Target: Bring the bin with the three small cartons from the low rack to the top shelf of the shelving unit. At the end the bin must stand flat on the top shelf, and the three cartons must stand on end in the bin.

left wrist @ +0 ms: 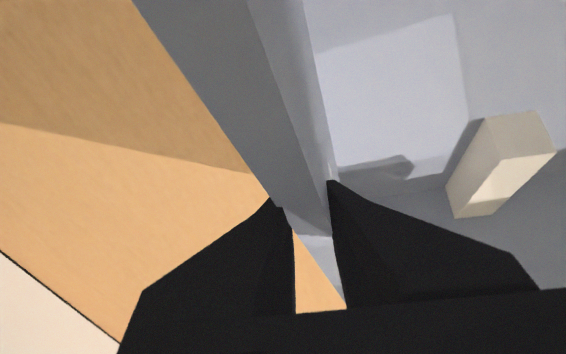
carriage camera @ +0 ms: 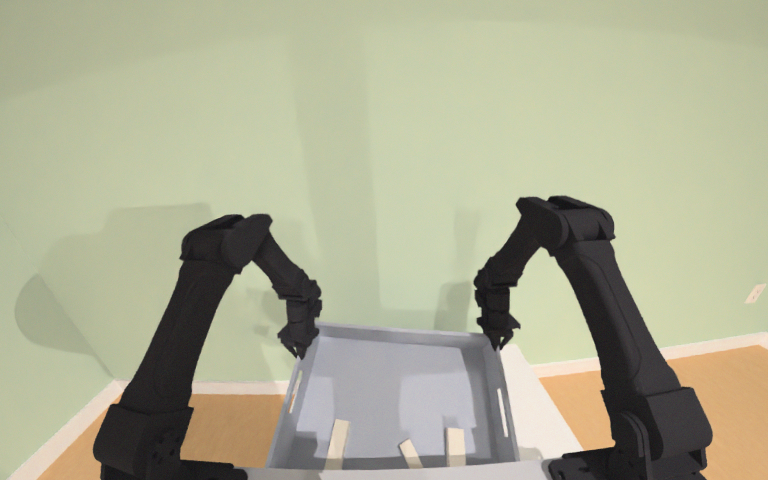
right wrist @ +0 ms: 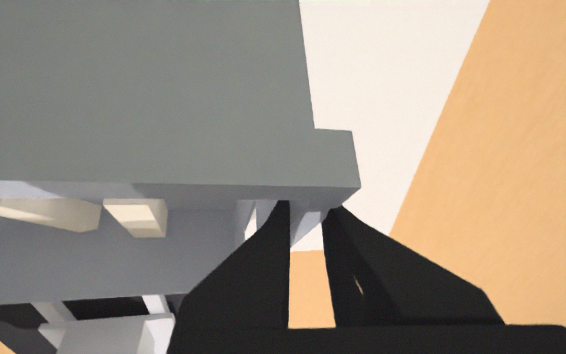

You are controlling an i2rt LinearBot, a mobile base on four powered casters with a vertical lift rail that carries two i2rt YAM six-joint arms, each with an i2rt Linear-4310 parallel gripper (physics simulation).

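Note:
The grey bin (carriage camera: 396, 335) (left wrist: 220, 85) (right wrist: 150, 90) is tilted, its far side raised and its near side lower. Three cream cartons lie or lean at the bin's near side in the carriage view: one carton (carriage camera: 338, 444) at left, a short one (carriage camera: 410, 453) in the middle and one (carriage camera: 455, 447) at right; the front edge hides their lower ends. A carton (left wrist: 500, 165) also shows slanted in the left wrist view. My left gripper (carriage camera: 299, 356) (left wrist: 308, 197) is shut on the bin's far left wall. My right gripper (carriage camera: 498, 346) (right wrist: 305, 206) is shut on its far right wall.
A white surface (carriage camera: 535, 407) (right wrist: 390, 60) lies below and to the right of the bin. Wooden floor (carriage camera: 226, 424) (left wrist: 100, 165) (right wrist: 515, 150) shows on both sides. A green wall (carriage camera: 419, 169) stands behind. The shelving unit does not show in these views.

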